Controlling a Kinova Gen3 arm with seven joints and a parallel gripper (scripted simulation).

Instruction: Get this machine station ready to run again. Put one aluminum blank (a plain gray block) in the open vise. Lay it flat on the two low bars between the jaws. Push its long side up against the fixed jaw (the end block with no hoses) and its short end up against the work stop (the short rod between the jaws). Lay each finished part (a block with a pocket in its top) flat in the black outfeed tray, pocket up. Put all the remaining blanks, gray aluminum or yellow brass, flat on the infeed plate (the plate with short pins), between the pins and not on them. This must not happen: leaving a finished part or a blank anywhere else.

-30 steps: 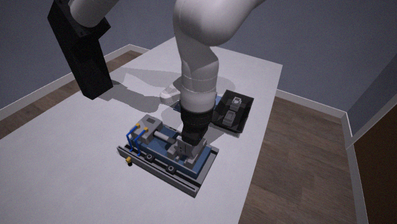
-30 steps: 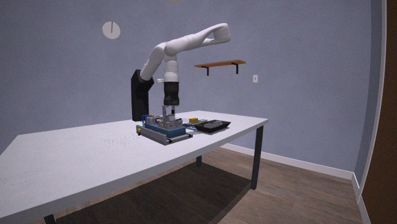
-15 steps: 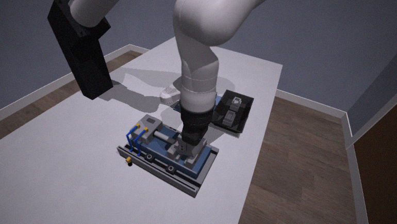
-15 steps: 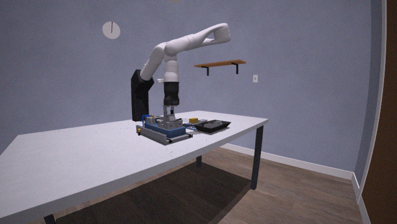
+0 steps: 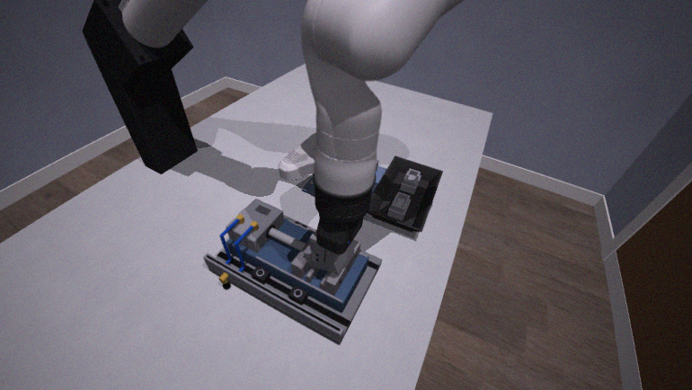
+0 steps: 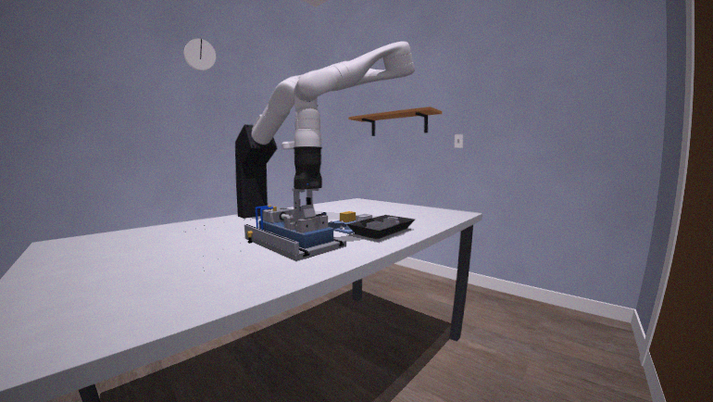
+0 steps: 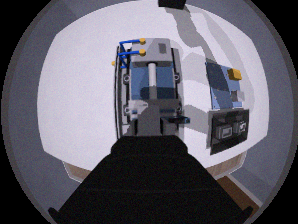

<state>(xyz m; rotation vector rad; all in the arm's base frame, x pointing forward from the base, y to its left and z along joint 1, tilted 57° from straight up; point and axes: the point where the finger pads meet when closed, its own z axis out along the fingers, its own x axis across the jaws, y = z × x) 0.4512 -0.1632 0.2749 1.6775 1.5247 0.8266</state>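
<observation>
My hand is 3 cm above the gray aluminum blank. Also, from my hand: black outfeed tray 30 cm to the left, 12 cm below, 11 cm ahead; fixed jaw 6 cm below, 3 cm ahead, 1 cm to the left; vise 9 cm below, 7 cm behind, 2 cm to the left.
</observation>
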